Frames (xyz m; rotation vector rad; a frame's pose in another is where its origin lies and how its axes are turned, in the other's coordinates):
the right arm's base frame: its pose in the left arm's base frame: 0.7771 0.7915 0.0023 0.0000 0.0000 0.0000
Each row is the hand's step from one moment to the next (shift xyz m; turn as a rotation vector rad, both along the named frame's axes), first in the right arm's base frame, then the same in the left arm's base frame.
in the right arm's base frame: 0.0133 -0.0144 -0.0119 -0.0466 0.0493 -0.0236
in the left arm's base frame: 0.0133 -0.0144 -0.0119 -0.0466 0.0493 -0.0236
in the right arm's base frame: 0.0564 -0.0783 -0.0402 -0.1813 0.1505 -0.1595
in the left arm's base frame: 0.0564 -0.0783 -0.0402 -0.1813 0.1505 -0.1595
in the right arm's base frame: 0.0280 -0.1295 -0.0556 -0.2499 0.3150 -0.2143
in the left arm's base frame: 0.0280 -0.1295 -0.0556 -0.2499 0.3150 -0.2143
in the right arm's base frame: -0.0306 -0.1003 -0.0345 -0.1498 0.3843 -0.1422
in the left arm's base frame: -0.0306 -0.1003 -0.0345 -0.1498 0.3843 -0.1422
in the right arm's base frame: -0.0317 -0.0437 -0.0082 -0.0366 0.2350 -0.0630
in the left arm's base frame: -0.0317 -0.0437 -0.0082 -0.0366 0.2350 -0.0630
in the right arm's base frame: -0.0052 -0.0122 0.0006 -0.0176 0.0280 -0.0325
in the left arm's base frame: -0.0052 -0.0122 0.0006 -0.0176 0.0280 -0.0325
